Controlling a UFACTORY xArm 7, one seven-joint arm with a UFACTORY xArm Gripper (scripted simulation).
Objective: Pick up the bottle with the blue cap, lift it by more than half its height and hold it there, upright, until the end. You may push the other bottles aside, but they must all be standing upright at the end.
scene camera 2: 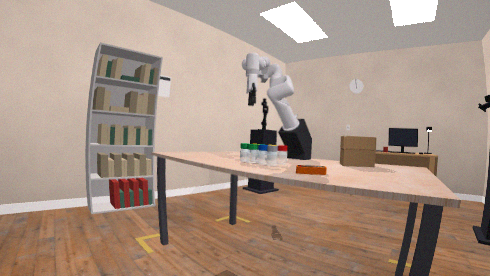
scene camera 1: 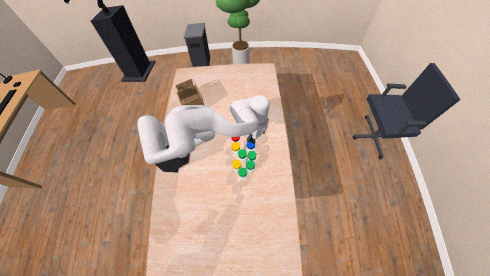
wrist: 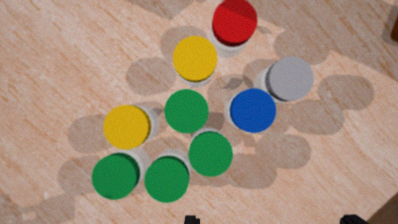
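Through scene camera 2 I see a cardboard box (scene camera 2: 360, 151). The wrist view gives me a grey-capped bottle (wrist: 291, 78) and a blue-capped bottle (wrist: 253, 110), while the cardboard box is out of frame in the wrist view.
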